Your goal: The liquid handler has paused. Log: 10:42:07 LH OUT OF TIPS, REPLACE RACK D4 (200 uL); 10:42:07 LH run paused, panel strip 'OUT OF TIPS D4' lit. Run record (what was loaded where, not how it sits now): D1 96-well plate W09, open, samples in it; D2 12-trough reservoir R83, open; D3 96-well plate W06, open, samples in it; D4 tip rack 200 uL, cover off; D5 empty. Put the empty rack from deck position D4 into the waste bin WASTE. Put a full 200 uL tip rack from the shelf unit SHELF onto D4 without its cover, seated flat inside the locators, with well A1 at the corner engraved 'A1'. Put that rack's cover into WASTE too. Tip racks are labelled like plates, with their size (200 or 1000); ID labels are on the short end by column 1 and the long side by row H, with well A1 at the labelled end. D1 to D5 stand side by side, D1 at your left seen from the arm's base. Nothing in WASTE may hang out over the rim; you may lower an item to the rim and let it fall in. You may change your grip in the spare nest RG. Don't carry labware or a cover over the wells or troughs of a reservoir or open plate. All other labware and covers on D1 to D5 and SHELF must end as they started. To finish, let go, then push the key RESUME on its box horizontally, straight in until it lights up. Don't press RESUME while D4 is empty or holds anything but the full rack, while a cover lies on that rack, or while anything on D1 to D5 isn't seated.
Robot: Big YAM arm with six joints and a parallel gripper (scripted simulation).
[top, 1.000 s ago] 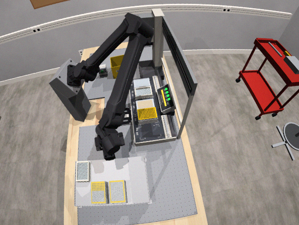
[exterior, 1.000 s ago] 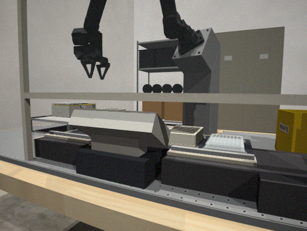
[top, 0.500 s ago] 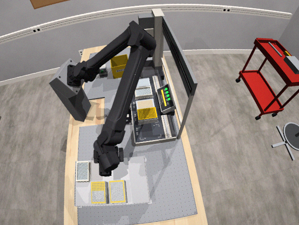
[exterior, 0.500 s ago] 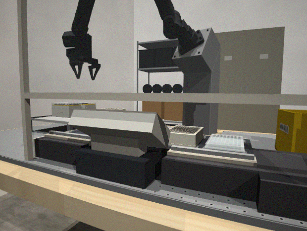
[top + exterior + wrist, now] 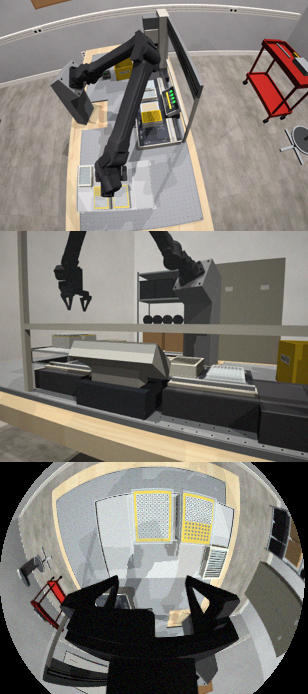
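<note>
Now: hand 13 cm above the clear cover, 7 cm to the left of it and 4 cm past it. The rest, counted from my hand: black spare nest 37 cm to the left, 28 cm ahead, 25 cm below; then shelf unit 20 cm below, 6 cm behind, 2 cm to the left; then frame post 47 cm ahead, 2 cm below.
</note>
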